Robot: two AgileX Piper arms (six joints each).
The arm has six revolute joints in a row. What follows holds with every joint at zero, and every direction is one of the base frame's. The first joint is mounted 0.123 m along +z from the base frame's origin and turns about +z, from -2.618 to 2.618 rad. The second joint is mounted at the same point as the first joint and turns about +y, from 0 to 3.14 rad. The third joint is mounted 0.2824 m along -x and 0.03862 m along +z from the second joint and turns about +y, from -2.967 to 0 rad. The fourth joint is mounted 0.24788 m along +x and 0.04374 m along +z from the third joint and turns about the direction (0.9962, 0, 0.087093), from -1.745 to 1.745 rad. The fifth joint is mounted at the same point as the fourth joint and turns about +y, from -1.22 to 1.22 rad. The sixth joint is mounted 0.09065 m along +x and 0.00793 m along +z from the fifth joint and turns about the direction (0.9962, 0, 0.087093), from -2.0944 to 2.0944 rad. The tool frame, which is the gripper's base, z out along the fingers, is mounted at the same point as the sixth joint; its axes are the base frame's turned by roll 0, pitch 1.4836 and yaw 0 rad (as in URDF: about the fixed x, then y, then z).
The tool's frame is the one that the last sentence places.
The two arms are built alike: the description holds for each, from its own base.
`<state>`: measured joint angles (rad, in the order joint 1, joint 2, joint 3, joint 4, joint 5, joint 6); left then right.
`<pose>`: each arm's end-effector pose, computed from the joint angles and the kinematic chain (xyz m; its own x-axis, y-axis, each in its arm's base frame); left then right.
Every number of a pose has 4 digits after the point.
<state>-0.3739 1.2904 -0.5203 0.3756 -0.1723 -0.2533 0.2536 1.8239 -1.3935 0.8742 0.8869 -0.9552</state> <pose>0.2270 -0.0952 0.2186 -0.4127 0.2873 -0.8643 0.4667 0.8816 0.0702 0.3645 0.1504 0.2611 -0.6270 -0.4146 -0.6595 -0.7326 0.6016 0.3184</pose>
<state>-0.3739 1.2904 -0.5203 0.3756 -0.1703 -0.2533 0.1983 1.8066 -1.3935 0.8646 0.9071 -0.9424</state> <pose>0.2269 -0.0951 0.2184 -0.4142 0.2881 -0.8634 0.4664 0.8818 0.0705 0.3680 0.1296 0.2671 -0.6479 -0.3846 -0.6575 -0.7028 0.6346 0.3214</pose>
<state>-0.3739 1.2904 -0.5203 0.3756 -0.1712 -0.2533 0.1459 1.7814 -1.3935 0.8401 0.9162 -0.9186</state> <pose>0.2269 -0.0952 0.2185 -0.4136 0.2877 -0.8638 0.4665 0.8817 0.0703 0.3696 0.1086 0.2754 -0.6636 -0.3555 -0.6582 -0.6692 0.6753 0.3100</pose>
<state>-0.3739 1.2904 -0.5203 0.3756 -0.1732 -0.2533 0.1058 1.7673 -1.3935 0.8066 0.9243 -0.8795</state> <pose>0.2270 -0.0952 0.2186 -0.4120 0.2870 -0.8648 0.4669 0.8815 0.0701 0.3705 0.0921 0.2789 -0.6894 -0.3305 -0.6446 -0.6294 0.7137 0.3073</pose>
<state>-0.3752 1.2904 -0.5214 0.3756 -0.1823 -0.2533 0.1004 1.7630 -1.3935 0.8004 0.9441 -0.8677</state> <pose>0.2273 -0.0960 0.2196 -0.4039 0.2839 -0.8697 0.4698 0.8801 0.0691 0.3686 0.0903 0.2799 -0.6994 -0.3309 -0.6335 -0.6255 0.7122 0.3185</pose>
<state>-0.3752 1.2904 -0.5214 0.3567 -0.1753 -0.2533 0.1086 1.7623 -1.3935 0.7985 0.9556 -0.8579</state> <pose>0.2273 -0.0955 0.2192 -0.4172 0.2697 -0.8679 0.4582 0.8871 0.0554 0.3667 0.0935 0.2799 -0.7046 -0.3358 -0.6251 -0.6280 0.7052 0.3291</pose>
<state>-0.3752 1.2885 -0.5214 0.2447 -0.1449 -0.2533 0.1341 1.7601 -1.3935 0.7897 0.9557 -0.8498</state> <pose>0.2270 -0.0928 0.2177 -0.4821 0.1780 -0.8578 0.3889 0.9209 -0.0275 0.3638 0.1023 0.2803 -0.6981 -0.3549 -0.6218 -0.6430 0.6928 0.3265</pose>
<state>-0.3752 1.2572 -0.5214 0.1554 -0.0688 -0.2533 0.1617 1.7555 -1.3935 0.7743 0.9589 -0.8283</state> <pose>0.2218 -0.0884 0.2197 -0.5447 0.1091 -0.8315 0.3228 0.9424 -0.0878 0.3597 0.1115 0.2812 -0.6970 -0.3722 -0.6129 -0.6528 0.6831 0.3275</pose>
